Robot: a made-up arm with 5 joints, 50 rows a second.
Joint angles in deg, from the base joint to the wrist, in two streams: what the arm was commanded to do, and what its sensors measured. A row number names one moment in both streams.
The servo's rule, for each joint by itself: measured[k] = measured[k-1] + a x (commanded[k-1-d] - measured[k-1]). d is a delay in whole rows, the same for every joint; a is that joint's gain. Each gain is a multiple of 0.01, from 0.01 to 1. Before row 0 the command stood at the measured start. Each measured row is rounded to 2 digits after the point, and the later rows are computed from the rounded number. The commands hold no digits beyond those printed.
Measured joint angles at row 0:
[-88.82 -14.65 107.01 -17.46 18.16]
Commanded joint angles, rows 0 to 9:
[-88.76 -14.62 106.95 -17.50 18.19]
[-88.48 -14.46 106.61 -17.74 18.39]
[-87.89 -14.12 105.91 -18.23 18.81]
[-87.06 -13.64 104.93 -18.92 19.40]
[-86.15 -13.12 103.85 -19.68 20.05]
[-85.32 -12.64 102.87 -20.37 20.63]
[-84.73 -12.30 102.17 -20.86 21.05]
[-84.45 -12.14 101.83 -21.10 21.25]
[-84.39 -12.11 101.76 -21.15 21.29]
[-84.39 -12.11 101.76 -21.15 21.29]
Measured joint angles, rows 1 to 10:
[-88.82 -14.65 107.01 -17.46 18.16]
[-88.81 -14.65 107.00 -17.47 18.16]
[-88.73 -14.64 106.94 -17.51 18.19]
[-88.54 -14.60 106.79 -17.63 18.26]
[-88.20 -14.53 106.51 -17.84 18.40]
[-87.73 -14.43 106.11 -18.13 18.60]
[-87.18 -14.30 105.62 -18.49 18.84]
[-86.62 -14.16 105.10 -18.87 19.11]
[-86.12 -14.02 104.61 -19.23 19.37]
[-85.72 -13.89 104.18 -19.54 19.60]
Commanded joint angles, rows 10 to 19:
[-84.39 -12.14 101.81 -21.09 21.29]
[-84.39 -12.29 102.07 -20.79 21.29]
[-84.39 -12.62 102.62 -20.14 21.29]
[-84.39 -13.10 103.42 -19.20 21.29]
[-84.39 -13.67 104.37 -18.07 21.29]
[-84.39 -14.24 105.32 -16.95 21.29]
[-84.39 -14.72 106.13 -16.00 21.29]
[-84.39 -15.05 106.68 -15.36 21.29]
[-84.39 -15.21 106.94 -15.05 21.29]
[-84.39 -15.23 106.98 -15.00 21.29]
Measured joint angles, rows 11 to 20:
[-85.41 -13.77 103.82 -19.80 19.80]
[-85.18 -13.66 103.52 -20.01 19.98]
[-85.00 -13.56 103.30 -20.13 20.14]
[-84.86 -13.49 103.20 -20.13 20.28]
[-84.75 -13.46 103.23 -19.98 20.40]
[-84.67 -13.47 103.40 -19.67 20.51]
[-84.61 -13.52 103.69 -19.23 20.60]
[-84.56 -13.60 104.06 -18.71 20.68]
[-84.52 -13.70 104.45 -18.17 20.75]
[-84.49 -13.81 104.82 -17.67 20.81]

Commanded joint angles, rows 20 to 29:
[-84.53 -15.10 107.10 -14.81 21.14]
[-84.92 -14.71 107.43 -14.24 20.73]
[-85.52 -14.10 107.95 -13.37 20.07]
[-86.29 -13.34 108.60 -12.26 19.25]
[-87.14 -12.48 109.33 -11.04 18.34]
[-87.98 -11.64 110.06 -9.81 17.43]
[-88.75 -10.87 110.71 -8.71 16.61]
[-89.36 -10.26 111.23 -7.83 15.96]
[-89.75 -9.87 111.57 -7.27 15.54]
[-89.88 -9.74 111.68 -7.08 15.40]
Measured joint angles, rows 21 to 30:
[-84.47 -13.91 105.14 -17.24 20.87]
[-84.48 -13.99 105.43 -16.85 20.90]
[-84.58 -14.04 105.73 -16.43 20.88]
[-84.80 -14.04 106.06 -15.94 20.78]
[-85.14 -13.99 106.44 -15.35 20.60]
[-85.60 -13.88 106.87 -14.66 20.33]
[-86.15 -13.72 107.35 -13.88 19.98]
[-86.75 -13.52 107.85 -13.05 19.58]
[-87.35 -13.29 108.36 -12.21 19.15]
[-87.90 -13.05 108.84 -11.42 18.72]

